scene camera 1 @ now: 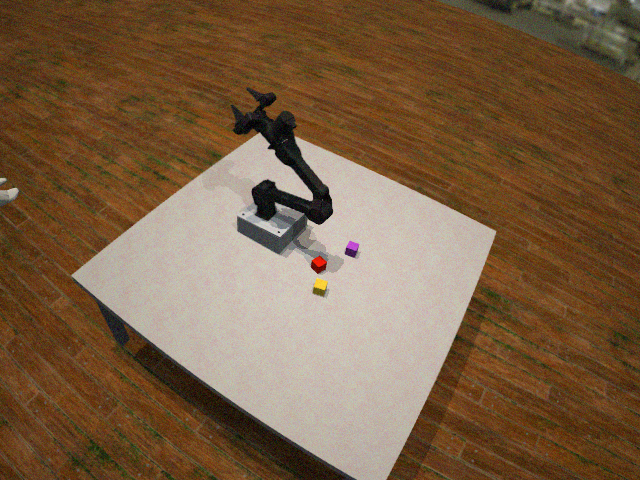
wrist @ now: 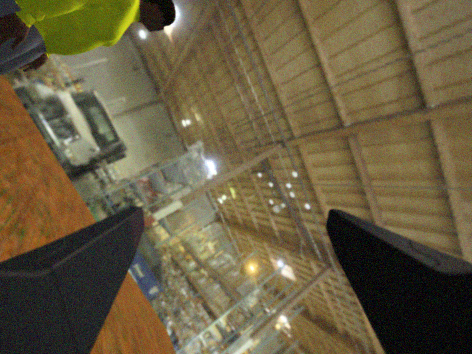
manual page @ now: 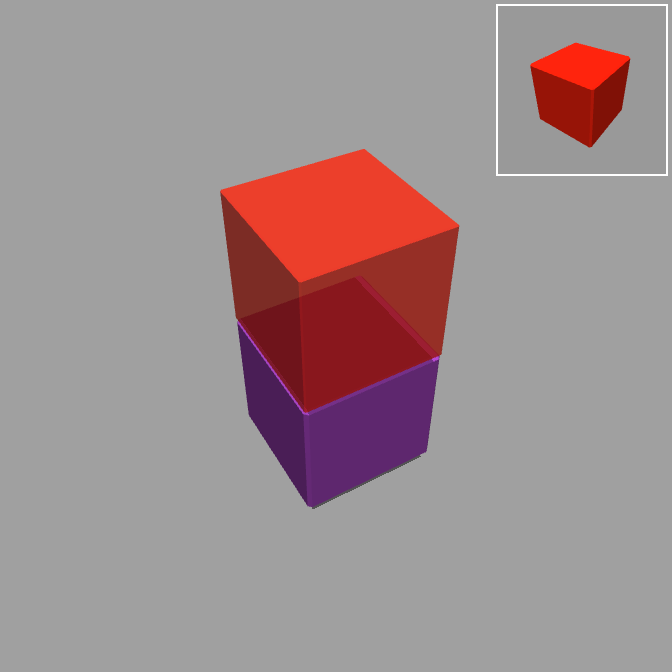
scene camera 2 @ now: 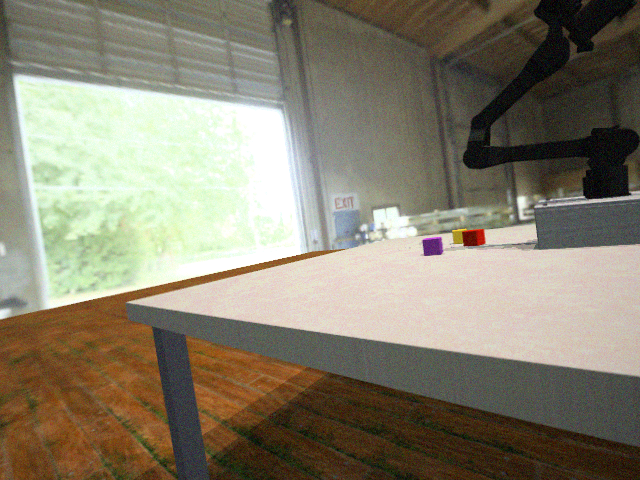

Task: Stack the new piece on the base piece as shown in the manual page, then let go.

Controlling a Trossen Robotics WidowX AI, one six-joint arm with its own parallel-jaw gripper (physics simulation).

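Frame: origin at the arm's base, x ahead, y left, z up, level; metres.
Where they show: gripper, fingertip midpoint: (scene camera 1: 238,96) (wrist: 237,217); arm's base, origin of the base link: (scene camera 1: 265,213) (scene camera 2: 606,196).
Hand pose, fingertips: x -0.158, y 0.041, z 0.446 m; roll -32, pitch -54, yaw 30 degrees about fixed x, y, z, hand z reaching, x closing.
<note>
Each offset is from my fingertips to the centre of the thing. Level surfaces: height alone.
A red cube @[0.513 m down, 0.433 m ahead, 0.102 m right] (scene camera 1: 318,264) (scene camera 2: 474,237) lies on the table, turned at an angle. A yellow cube @[0.513 m down, 0.486 m ahead, 0.194 m right] (scene camera 1: 320,287) (scene camera 2: 458,236) lies close to it, apart from it; in the scene camera 2 view the red cube partly covers it. A purple cube @[0.513 m down, 0.508 m ahead, 0.040 m left] (scene camera 1: 352,249) (scene camera 2: 432,246) lies apart from both. The three cubes rest singly on the table top. My gripper (scene camera 1: 240,101) (wrist: 237,217) is open and empty, raised high above the far side of the base and pointing away from the cubes. The cubes do not show in the wrist view.
The pale table @[0.533 m down] (scene camera 1: 289,351) (scene camera 2: 361,304) carries the grey base box (scene camera 1: 262,233) (scene camera 2: 584,227) of the arm. The arm's elbow (scene camera 1: 321,206) (scene camera 2: 478,155) hangs above the table between the base and the cubes. A person in a yellow top (wrist: 85,25) shows in the wrist view.
</note>
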